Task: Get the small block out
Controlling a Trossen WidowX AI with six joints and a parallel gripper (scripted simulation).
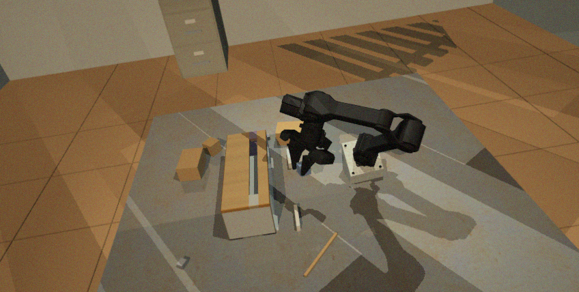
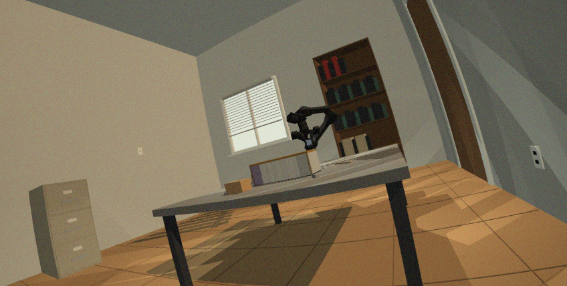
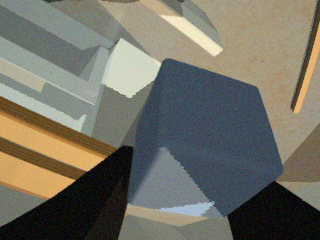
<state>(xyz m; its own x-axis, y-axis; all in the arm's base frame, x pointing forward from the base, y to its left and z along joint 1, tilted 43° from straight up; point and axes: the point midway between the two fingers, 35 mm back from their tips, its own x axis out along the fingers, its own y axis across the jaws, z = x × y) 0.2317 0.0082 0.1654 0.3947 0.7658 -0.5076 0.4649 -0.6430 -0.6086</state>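
My gripper tip is now 2 cm past the blue block and 1 cm to the left of it. Round my gripper tip: long box 14 cm to the right, 12 cm ahead, 11 cm below; wooden stick 17 cm to the left, 17 cm below, 2 cm behind.
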